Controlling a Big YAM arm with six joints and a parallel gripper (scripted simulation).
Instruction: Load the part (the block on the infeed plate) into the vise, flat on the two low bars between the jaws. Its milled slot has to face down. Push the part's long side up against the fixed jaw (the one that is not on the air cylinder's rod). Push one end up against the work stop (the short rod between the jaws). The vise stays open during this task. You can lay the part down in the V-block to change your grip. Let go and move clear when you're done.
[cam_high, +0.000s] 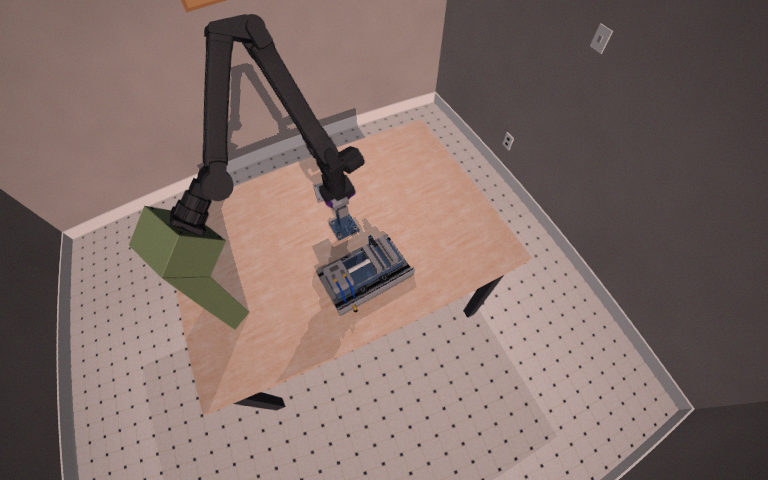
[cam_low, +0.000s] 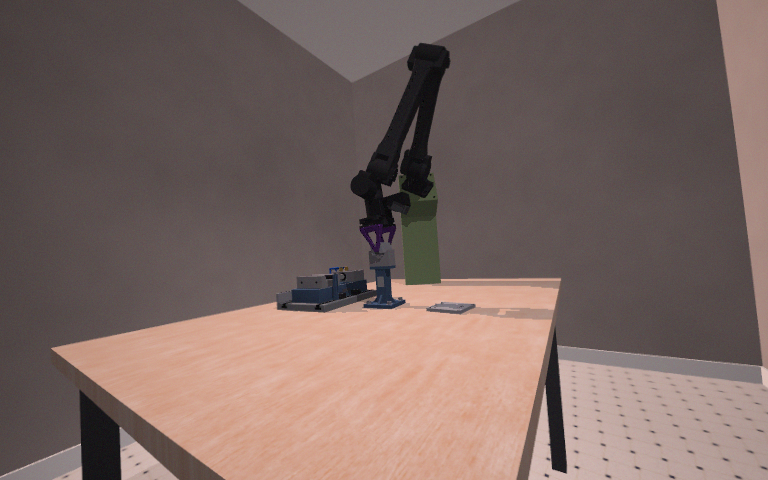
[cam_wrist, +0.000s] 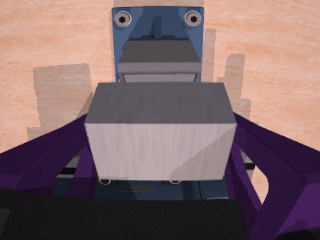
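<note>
Right now my hand is 10 mm above the part. The rest, counted from my hand: work stop rod 110 mm ahead, 130 mm to the right, 70 mm below; moving jaw 110 mm ahead, 190 mm to the right, 90 mm below; cylinder rod 60 mm ahead, 210 mm to the right, 90 mm below.
</note>
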